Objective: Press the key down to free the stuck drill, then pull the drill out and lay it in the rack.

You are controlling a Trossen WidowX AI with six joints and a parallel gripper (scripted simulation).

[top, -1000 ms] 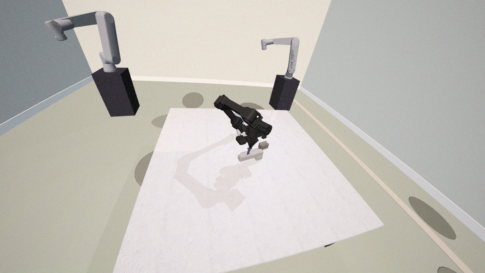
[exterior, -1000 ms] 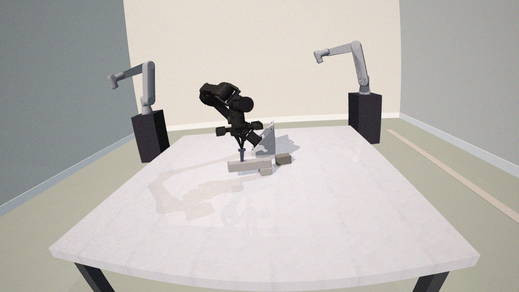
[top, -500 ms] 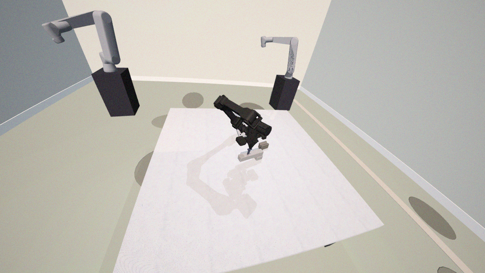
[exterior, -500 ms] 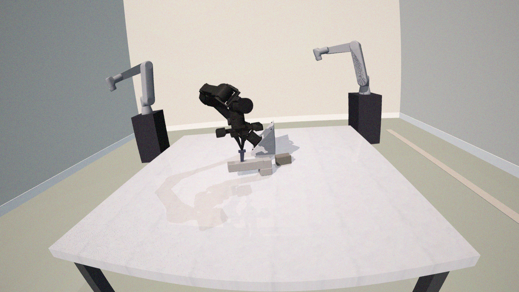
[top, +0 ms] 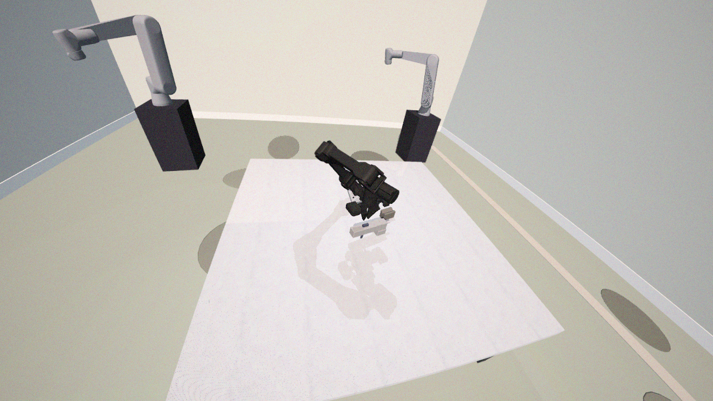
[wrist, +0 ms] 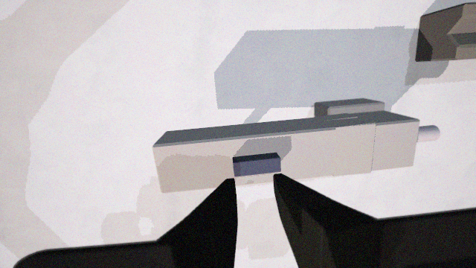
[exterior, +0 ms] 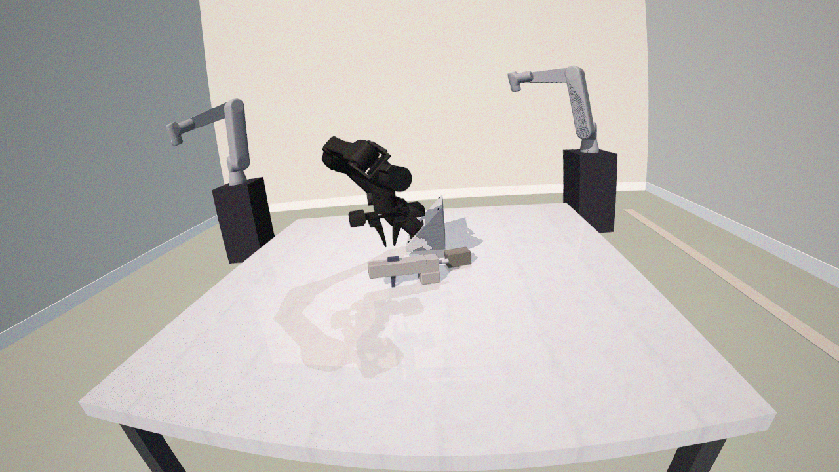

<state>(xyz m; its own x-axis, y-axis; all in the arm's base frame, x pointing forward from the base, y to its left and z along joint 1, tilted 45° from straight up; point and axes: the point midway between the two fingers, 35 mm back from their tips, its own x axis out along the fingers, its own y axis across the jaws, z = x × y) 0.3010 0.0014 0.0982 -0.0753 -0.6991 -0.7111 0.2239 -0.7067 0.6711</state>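
Now: the drill 1 cm behind my gripper tip, 8 cm to the left of it and 6 cm below it. From my gripper tip the other things lie so: rack (11 cm behind, 18 cm to the left, 9 cm below); light grey housing (3 cm to the left, 7 cm below); dark key (6 cm below).
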